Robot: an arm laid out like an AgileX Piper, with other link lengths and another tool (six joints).
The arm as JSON. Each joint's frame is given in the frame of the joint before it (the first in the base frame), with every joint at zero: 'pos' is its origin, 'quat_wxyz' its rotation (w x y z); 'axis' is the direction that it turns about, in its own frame. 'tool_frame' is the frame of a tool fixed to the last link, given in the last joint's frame.
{
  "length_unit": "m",
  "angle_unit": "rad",
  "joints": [
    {
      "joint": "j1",
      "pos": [
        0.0,
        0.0,
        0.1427
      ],
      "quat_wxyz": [
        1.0,
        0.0,
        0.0,
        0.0
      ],
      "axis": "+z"
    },
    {
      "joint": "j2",
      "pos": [
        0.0,
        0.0,
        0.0
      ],
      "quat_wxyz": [
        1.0,
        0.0,
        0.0,
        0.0
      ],
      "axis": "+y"
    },
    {
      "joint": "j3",
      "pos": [
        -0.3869,
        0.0,
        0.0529
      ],
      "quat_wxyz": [
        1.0,
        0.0,
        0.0,
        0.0
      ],
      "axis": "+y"
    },
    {
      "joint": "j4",
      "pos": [
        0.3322,
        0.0,
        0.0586
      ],
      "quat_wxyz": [
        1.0,
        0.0,
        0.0,
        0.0
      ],
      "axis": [
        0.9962,
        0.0,
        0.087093
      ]
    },
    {
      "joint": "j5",
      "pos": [
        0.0,
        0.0,
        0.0
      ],
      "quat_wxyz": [
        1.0,
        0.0,
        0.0,
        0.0
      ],
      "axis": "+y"
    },
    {
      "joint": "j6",
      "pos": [
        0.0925,
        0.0,
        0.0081
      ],
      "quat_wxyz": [
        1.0,
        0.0,
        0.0,
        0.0
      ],
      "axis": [
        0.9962,
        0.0,
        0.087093
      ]
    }
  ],
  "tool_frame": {
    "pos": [
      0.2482,
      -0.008,
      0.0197
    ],
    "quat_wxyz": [
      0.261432,
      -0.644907,
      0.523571,
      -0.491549
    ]
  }
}
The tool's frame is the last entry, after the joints.
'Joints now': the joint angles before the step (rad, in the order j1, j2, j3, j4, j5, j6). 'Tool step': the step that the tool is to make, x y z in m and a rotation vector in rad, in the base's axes. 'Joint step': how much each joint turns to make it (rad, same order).
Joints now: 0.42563 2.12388 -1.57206 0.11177 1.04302 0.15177
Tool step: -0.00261 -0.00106 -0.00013 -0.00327 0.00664 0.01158
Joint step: -0.00002 0.00000 -0.00001 0.00000 0.00851 -0.01082
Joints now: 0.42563 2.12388 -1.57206 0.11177 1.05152 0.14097
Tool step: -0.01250 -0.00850 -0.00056 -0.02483 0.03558 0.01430
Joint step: 0.00000 -0.00001 0.00001 -0.01096 0.04339 -0.00530
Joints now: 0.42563 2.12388 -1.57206 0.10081 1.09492 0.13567
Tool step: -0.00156 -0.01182 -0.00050 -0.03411 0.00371 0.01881
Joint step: 0.00000 0.00000 0.00000 -0.03377 0.01770 -0.00236
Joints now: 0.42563 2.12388 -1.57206 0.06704 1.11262 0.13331
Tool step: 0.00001 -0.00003 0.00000 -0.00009 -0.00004 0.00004
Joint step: 0.00000 -0.00001 0.00001 -0.00011 0.00000 0.00001
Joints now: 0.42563 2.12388 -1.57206 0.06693 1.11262 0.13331
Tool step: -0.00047 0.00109 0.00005 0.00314 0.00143 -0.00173
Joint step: 0.00000 0.00000 -0.00001 0.00386 0.00001 0.00000
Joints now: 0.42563 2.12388 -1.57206 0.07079 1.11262 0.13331
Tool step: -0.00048 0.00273 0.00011 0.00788 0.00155 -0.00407
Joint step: -0.00001 0.00000 0.00001 0.00881 -0.00186 -0.00001
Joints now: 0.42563 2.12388 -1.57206 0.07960 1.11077 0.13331
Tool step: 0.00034 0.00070 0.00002 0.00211 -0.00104 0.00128
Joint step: -0.00001 0.00000 0.00000 0.00173 -0.00166 -0.00219
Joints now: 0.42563 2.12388 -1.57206 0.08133 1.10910 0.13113
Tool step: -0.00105 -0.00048 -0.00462 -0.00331 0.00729 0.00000
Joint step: 0.00000 0.00861 -0.00059 0.00000 -0.00002 0.00000
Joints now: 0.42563 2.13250 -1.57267 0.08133 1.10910 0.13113
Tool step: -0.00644 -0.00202 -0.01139 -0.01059 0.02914 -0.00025
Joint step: 0.00000 0.02178 -0.00166 0.00223 0.01083 0.00001
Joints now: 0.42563 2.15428 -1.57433 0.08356 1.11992 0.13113
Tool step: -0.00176 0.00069 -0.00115 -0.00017 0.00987 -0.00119
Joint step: -0.00001 0.00581 -0.00615 0.00402 0.00944 0.00000
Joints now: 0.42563 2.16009 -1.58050 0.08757 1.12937 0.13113
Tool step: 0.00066 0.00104 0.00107 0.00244 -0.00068 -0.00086
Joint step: -0.00001 0.00001 -0.00345 0.00212 0.00182 0.00000
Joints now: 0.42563 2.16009 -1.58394 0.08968 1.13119 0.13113
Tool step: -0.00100 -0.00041 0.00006 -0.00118 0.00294 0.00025
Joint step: -0.00001 0.00002 -0.00001 0.00001 0.00317 -0.00001
